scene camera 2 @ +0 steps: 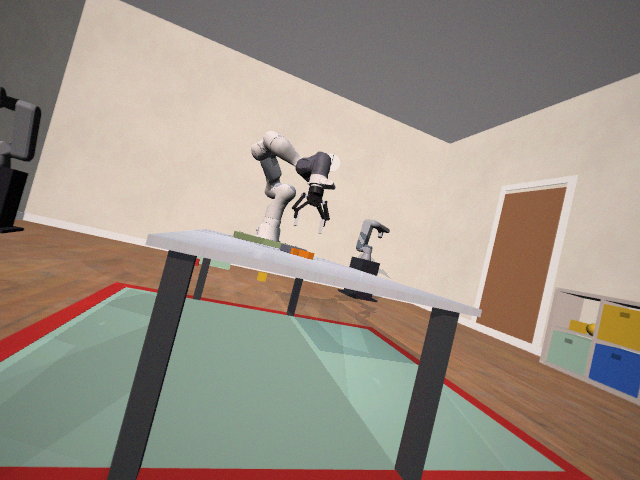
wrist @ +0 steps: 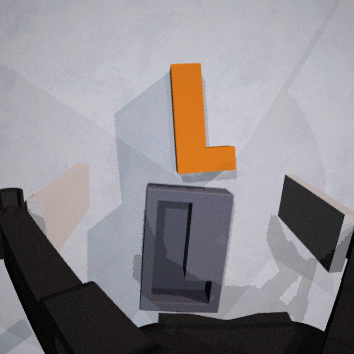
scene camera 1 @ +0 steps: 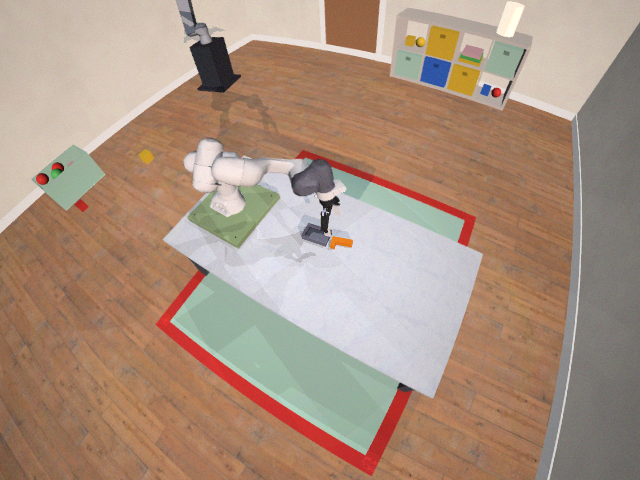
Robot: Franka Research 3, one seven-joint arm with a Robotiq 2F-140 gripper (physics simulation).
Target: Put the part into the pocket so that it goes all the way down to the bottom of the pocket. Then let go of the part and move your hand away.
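The orange L-shaped part (scene camera 1: pixel 343 242) (scene camera 2: pixel 301 253) (wrist: pixel 190 120) lies flat on the table, outside the pocket, close to one short end of the grey block (scene camera 1: pixel 314 241) (scene camera 2: pixel 287 248) (wrist: pixel 215 230). A narrow gap separates them in the wrist view. The block's L-shaped pocket is empty. In the wrist view, part and pocket both have the long leg running up and the short foot pointing right at the lower end, at nearly the same angle. My gripper (scene camera 1: pixel 331 222) (scene camera 2: pixel 308 228) (wrist: pixel 187 190) is wide open and empty, above the table; in the wrist view its fingers stand on either side of the block.
The arm's green base plate (scene camera 1: pixel 238 238) (scene camera 2: pixel 248 237) is on the table (scene camera 1: pixel 382 289) (scene camera 2: pixel 361 276), on the block's other side from the part. A shelf unit (scene camera 1: pixel 465 22), a black pedestal (scene camera 1: pixel 212 64) with another arm and a low green table (scene camera 1: pixel 77 178) stand away from the table.
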